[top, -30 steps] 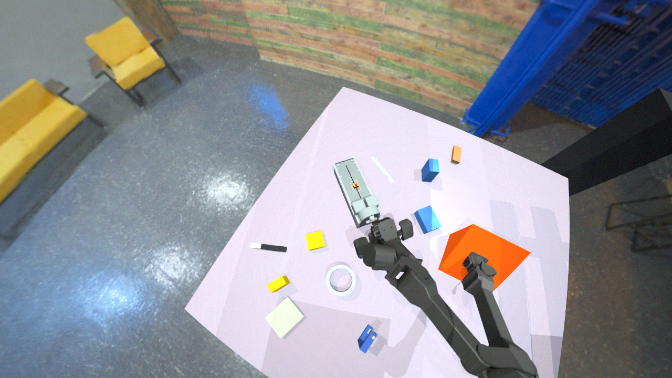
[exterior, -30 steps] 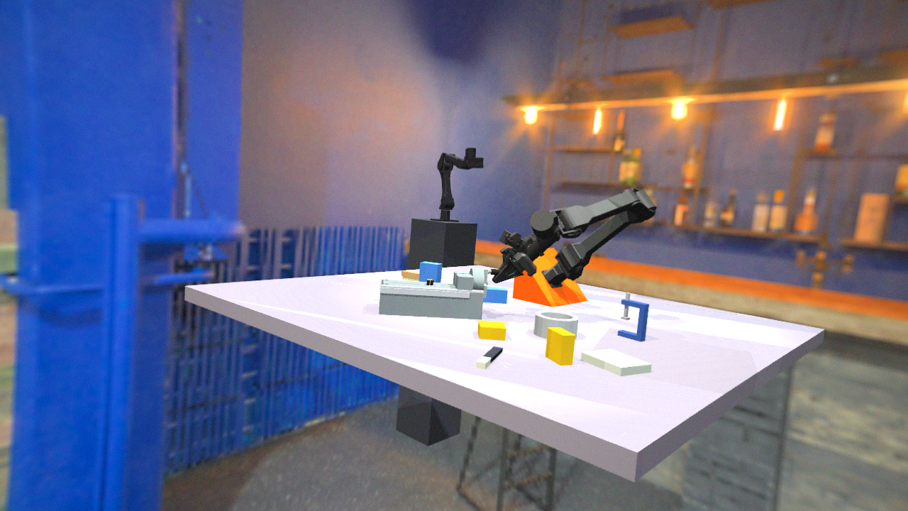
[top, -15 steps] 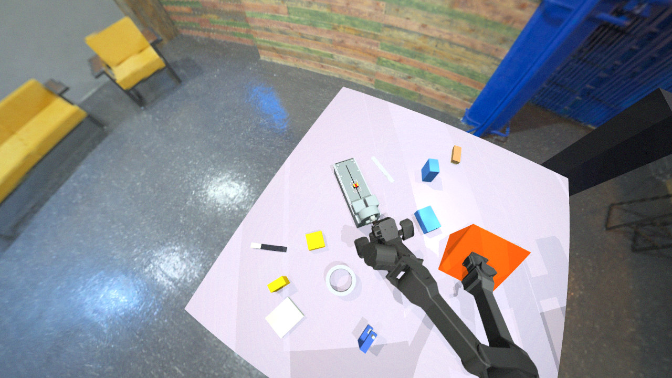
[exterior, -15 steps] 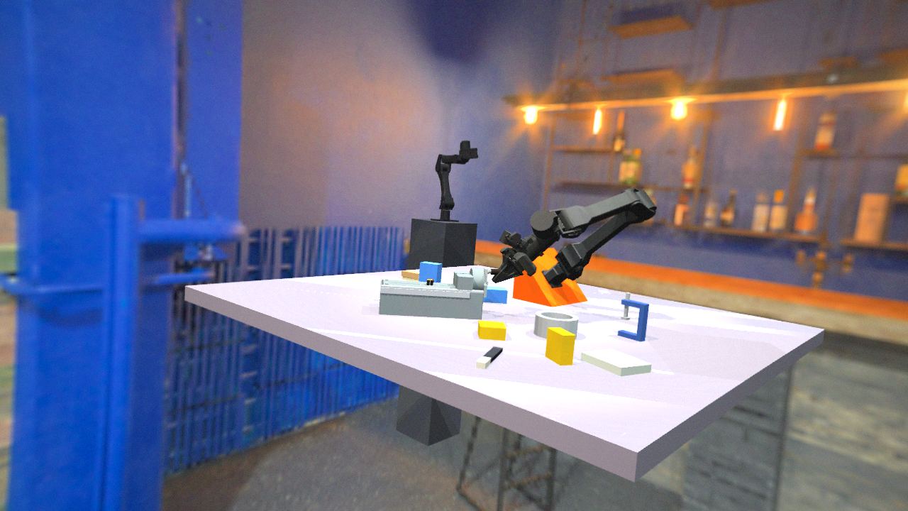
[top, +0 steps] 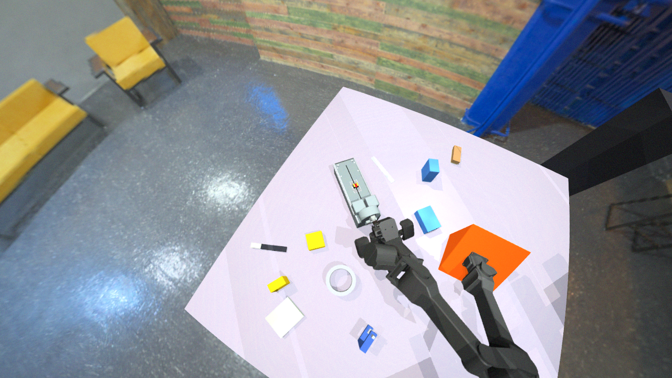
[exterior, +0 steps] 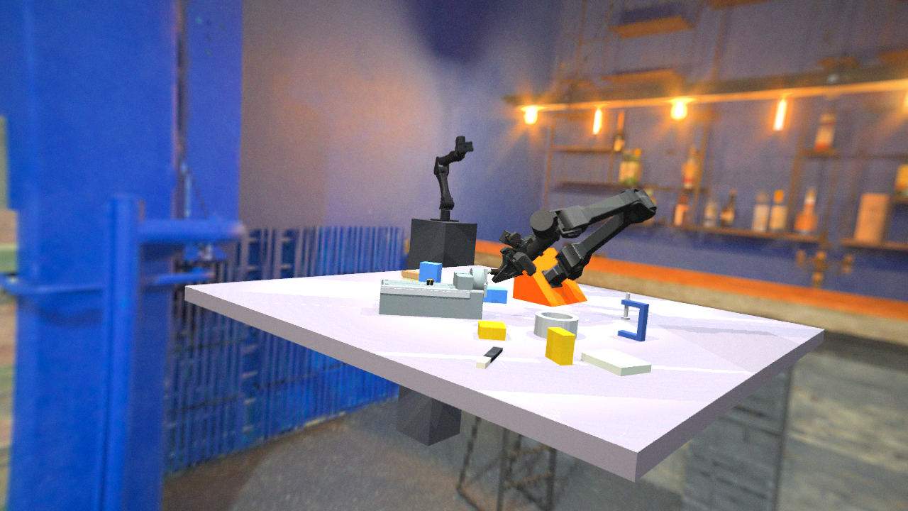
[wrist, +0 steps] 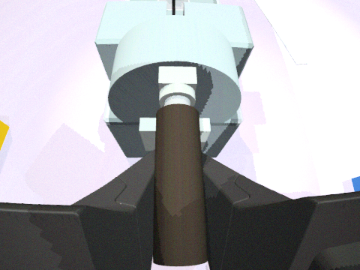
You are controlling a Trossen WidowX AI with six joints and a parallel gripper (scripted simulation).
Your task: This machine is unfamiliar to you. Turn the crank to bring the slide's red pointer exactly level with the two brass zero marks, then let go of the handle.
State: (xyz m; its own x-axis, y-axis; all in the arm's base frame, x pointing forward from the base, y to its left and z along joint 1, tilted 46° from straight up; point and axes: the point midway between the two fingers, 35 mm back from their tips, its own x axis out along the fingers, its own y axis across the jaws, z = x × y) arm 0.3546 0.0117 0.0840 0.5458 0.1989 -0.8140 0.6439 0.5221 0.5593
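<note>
Now: the brown crank handle 1 cm behind my gripper tip, 1 cm to the left of it and 3 cm above it. Also, from my gripper tip: metal strip (7 cm ahead, 28 cm to the right, 9 cm below); blue clamp (14 cm behind, 33 cm to the left, 4 cm below); red pointer (12 cm ahead, 11 cm to the right, 1 cm below).
</note>
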